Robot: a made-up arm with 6 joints. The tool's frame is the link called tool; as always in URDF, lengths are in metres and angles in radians. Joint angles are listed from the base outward.
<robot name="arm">
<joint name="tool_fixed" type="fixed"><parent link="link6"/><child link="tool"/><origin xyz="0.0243 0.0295 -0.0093" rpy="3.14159 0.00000 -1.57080"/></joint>
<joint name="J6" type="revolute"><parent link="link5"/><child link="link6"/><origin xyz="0.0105 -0.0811 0.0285" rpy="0.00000 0.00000 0.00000"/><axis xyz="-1 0 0"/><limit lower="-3.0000" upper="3.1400"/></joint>
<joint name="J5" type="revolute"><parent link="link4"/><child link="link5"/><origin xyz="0.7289 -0.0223 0.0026" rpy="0.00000 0.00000 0.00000"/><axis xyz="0 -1 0"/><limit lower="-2.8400" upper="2.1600"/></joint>
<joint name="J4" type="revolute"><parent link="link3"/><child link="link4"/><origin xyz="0.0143 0.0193 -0.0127" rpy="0.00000 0.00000 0.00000"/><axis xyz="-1 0 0"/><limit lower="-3.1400" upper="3.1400"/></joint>
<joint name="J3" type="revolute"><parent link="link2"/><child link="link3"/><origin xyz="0.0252 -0.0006 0.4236" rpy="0.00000 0.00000 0.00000"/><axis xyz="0 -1 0"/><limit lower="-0.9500" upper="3.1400"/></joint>
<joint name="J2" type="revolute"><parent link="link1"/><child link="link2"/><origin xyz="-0.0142 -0.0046 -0.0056" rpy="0.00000 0.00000 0.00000"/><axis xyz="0 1 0"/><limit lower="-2.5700" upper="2.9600"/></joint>
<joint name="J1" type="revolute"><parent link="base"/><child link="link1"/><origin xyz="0.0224 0.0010 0.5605" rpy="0.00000 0.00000 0.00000"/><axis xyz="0 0 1"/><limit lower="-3.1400" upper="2.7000"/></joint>
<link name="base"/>
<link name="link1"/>
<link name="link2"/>
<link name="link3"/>
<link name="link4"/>
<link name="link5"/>
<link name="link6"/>
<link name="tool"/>
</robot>
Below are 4 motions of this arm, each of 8 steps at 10 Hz.
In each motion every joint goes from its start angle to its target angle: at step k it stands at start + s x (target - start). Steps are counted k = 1, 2, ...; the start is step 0. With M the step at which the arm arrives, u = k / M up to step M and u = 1 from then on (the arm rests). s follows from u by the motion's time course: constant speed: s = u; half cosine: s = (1 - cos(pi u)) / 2; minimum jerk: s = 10 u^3 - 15 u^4 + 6 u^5.
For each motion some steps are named. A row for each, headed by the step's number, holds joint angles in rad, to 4 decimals.
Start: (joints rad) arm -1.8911 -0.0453 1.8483 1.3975 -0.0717 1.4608
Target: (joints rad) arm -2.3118 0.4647 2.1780 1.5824 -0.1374 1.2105
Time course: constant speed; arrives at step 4
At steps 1, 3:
1: -1.9963 0.0822 1.9307 1.4437 -0.0881 1.3982
3: -2.2066 0.3372 2.0956 1.5362 -0.1210 1.2731

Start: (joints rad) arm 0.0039 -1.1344 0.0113 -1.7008 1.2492 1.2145
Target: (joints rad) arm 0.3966 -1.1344 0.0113 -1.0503 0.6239 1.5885
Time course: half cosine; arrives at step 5
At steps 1, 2, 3, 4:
1: 0.0414 -1.1344 0.0113 -1.6387 1.1895 1.2502
2: 0.1396 -1.1344 0.0113 -1.4761 1.0332 1.3437
3: 0.2609 -1.1344 0.0113 -1.2750 0.8399 1.4593
4: 0.3591 -1.1344 0.0113 -1.1124 0.6836 1.5528

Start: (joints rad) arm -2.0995 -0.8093 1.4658 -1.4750 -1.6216 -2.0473
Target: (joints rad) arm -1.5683 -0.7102 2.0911 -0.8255 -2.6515 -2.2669
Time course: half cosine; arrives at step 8
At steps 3, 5, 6, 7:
3: -1.9355 -0.7787 1.6588 -1.2745 -1.9395 -2.1151
5: -1.7323 -0.7408 1.8981 -1.0260 -2.3336 -2.1991
6: -1.6461 -0.7247 1.9995 -0.9206 -2.5007 -2.2347
7: -1.5885 -0.7140 2.0673 -0.8502 -2.6123 -2.2585

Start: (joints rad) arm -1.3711 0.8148 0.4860 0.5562 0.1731 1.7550
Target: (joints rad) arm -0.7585 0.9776 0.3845 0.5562 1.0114 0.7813
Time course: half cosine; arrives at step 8
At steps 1, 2, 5, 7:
1: -1.3478 0.8210 0.4821 0.5562 0.2050 1.7179
2: -1.2814 0.8386 0.4711 0.5562 0.2959 1.6124
5: -0.9476 0.9274 0.4158 0.5562 0.7527 1.0818
7: -0.7818 0.9714 0.3884 0.5562 0.9795 0.8184

